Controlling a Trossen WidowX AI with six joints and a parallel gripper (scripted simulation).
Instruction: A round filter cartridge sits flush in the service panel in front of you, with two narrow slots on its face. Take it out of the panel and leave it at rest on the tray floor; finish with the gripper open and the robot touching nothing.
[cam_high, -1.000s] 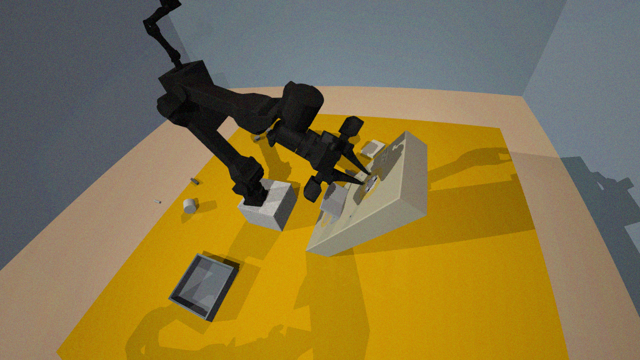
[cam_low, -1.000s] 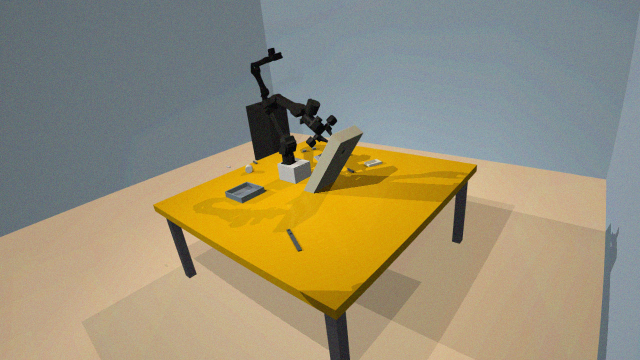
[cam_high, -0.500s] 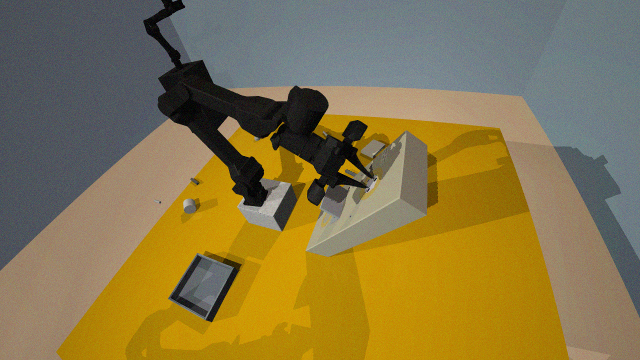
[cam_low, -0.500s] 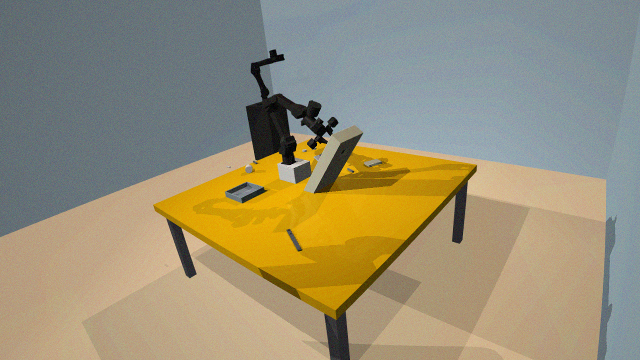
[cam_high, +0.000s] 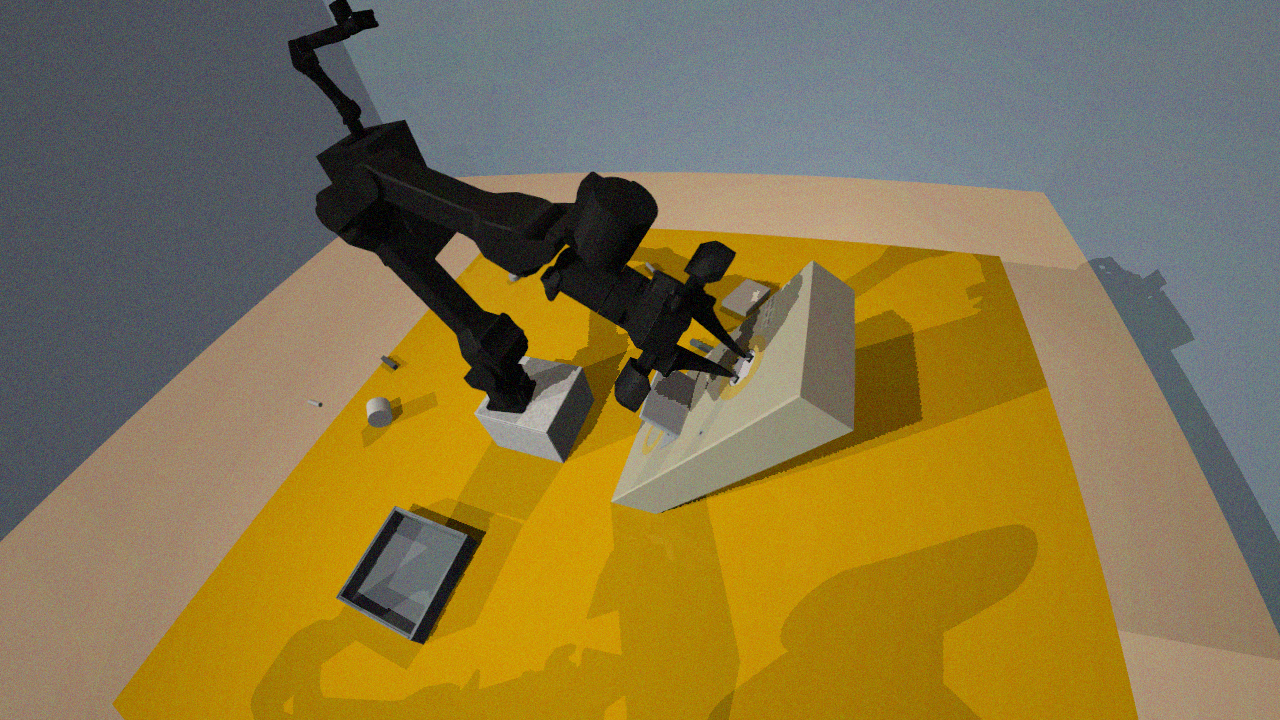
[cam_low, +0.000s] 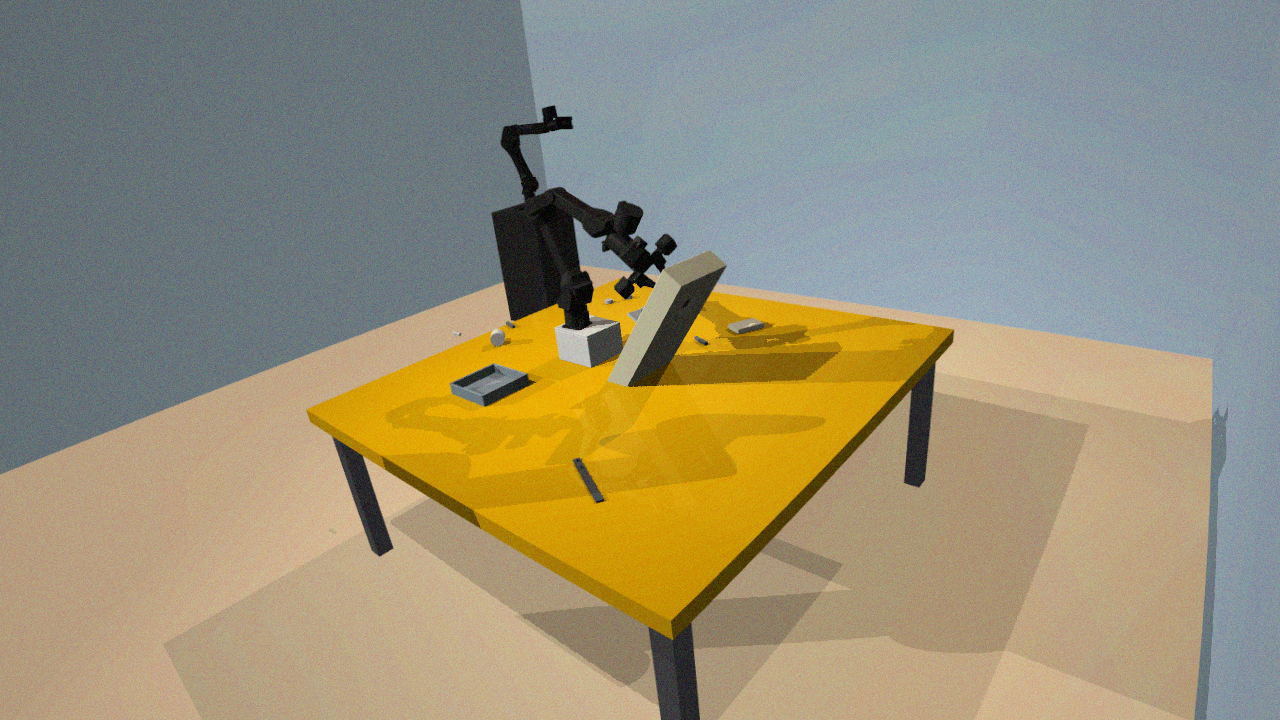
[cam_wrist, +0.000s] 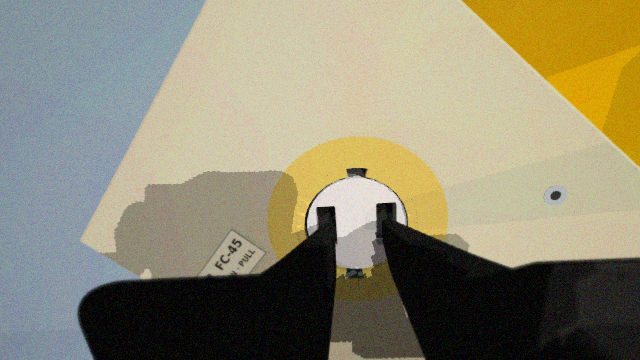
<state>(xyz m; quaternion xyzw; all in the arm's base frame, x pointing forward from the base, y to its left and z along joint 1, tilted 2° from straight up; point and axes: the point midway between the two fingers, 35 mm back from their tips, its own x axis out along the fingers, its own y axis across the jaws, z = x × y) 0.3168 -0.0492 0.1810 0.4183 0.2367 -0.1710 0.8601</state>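
The round grey filter cartridge lies 20 mm ahead of my gripper tip and 10 mm below it. The rest, counted from my gripper tip: tray (450 mm behind, 220 mm to the right, 240 mm below); flat white pad (10 mm ahead, 400 mm to the left, 240 mm below); beige service panel (30 mm behind, 90 mm below).
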